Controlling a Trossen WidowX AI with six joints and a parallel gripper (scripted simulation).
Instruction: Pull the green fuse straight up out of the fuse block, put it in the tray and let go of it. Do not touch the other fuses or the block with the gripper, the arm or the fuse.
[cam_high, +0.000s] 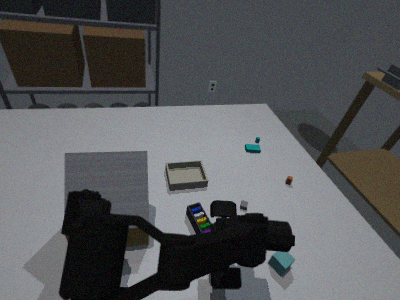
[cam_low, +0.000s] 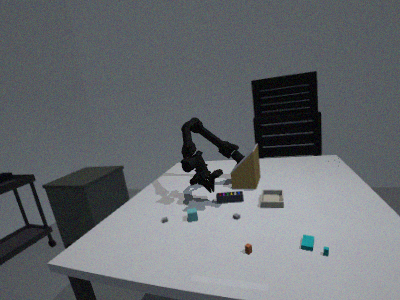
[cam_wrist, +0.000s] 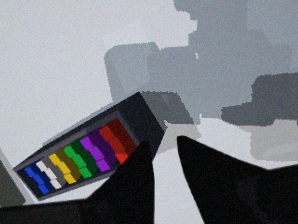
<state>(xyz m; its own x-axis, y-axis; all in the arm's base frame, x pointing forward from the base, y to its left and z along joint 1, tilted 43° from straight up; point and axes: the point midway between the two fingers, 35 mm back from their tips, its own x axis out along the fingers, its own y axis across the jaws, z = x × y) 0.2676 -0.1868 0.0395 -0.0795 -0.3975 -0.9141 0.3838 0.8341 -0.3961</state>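
My gripper tip is 8 cm to the right of the green fuse and 3 cm above it. Round my gripper tip: tray 30 cm to the left, 5 cm below, 3 cm ahead.
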